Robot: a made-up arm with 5 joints.
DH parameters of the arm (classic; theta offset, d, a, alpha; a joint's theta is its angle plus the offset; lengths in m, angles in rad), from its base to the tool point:
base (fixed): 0 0 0.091 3.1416
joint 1: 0 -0.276 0.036 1.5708
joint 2: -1.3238 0 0.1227 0
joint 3: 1.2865 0 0.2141 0
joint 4: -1.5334 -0.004 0 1.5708
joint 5: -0.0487 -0.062 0 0
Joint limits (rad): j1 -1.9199..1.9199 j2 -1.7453..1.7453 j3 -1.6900..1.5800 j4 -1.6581..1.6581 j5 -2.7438..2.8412
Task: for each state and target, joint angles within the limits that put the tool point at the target. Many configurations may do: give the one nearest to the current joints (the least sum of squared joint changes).
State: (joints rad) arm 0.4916 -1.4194 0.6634 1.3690 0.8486
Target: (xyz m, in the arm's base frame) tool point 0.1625 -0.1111 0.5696
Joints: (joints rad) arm 0.9687 -0.8986 -0.0972 0.7983 0.8486
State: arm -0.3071 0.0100 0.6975 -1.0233 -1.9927
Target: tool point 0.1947 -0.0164 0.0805
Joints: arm 0.1187 0.7615 1.1390 -0.7770 -1.9927
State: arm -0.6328 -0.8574 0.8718 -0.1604 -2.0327
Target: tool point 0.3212 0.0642 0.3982
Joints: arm -0.2887 -0.8723 0.8556 -0.1642 -2.0327
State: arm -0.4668 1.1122 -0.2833 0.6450 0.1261
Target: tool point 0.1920 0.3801 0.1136
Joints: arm -1.3212 1.5045 -0.9781 0.1697 0.1261
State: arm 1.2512 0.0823 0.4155 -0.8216 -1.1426
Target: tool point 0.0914 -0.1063 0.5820
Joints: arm 1.5294 -0.8594 0.1480 -1.1223 -1.1426
